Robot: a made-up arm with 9 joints. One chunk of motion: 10 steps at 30 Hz.
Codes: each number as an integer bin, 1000 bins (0 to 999) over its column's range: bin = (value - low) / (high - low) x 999, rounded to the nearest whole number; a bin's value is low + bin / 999 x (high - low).
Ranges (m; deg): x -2.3..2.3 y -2.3..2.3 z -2.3..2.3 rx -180..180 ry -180..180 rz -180..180
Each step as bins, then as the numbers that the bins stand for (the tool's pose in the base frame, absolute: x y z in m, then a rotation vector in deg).
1 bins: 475 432 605 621 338 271
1 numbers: -0.1128 -0.3108 0.4858 43.78 -58.20 -82.34
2 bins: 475 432 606 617 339 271
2 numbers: -0.1128 -0.3108 0.4904 42.34 -57.84 -82.34
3 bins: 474 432 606 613 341 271
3 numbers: -0.1174 -0.3108 0.4904 40.90 -57.12 -82.34
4 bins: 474 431 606 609 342 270
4 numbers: -0.1174 -0.3154 0.4904 39.46 -56.76 -82.70
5 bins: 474 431 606 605 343 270
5 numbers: -0.1174 -0.3154 0.4904 38.02 -56.40 -82.70
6 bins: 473 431 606 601 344 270
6 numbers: -0.1220 -0.3154 0.4904 36.58 -56.04 -82.70
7 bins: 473 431 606 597 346 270
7 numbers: -0.1220 -0.3154 0.4904 35.14 -55.32 -82.70
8 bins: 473 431 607 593 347 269
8 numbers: -0.1220 -0.3154 0.4950 33.69 -54.95 -83.06
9 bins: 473 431 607 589 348 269
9 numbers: -0.1220 -0.3154 0.4950 32.25 -54.59 -83.06
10 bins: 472 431 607 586 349 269
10 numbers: -0.1266 -0.3154 0.4950 31.17 -54.23 -83.06
